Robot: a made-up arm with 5 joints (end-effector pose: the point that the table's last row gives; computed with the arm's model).
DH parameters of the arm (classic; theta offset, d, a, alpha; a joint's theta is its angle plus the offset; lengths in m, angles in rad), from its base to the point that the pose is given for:
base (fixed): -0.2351 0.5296 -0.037 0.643
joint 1: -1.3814 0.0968 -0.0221 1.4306
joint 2: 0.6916 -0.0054 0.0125 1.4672
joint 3: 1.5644 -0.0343 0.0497 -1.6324
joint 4: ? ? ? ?
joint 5: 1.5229 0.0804 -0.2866 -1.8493
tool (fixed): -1.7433 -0.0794 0 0
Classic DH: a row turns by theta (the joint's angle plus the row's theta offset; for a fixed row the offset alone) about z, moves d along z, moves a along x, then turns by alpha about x.
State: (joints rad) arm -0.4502 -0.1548 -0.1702 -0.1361 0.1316
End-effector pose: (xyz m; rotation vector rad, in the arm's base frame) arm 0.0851 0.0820 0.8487 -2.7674 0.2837 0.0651
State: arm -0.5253 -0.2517 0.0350 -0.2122 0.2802
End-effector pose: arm 0.0976 0.0185 0.8847 -2.5692 0.6092 -0.0986
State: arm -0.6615 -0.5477 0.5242 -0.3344 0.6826
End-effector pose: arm 0.0431 -0.1234 0.9407 -2.0054 1.2068 -0.4970
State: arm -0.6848 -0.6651 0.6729 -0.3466 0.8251
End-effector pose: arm 0.0049 -0.1616 0.9475 -1.7950 1.3366 -0.6109
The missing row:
joint 4: 1.1845 -0.0587 0.0192 -1.7366
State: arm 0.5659 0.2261 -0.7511 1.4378 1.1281
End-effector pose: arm 0.0454 0.2259 0.6718 -2.5210 -0.4636 1.7207
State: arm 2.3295 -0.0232 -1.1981 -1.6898 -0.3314
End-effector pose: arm -0.0456 -0.3467 0.6588 0.4194 -2.1671 -0.7157
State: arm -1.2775 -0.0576 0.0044 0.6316 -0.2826
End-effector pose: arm 0.1711 -0.0059 0.5076 -1.8762 1.0673 1.8462
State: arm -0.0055 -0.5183 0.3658 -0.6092 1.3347
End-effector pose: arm -0.2848 -0.1676 0.9021 -1.4807 -0.2245 -1.0689
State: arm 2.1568 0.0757 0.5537 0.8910 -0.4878
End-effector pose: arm -0.1420 0.1281 0.4863 1.9824 0.8530 0.8661
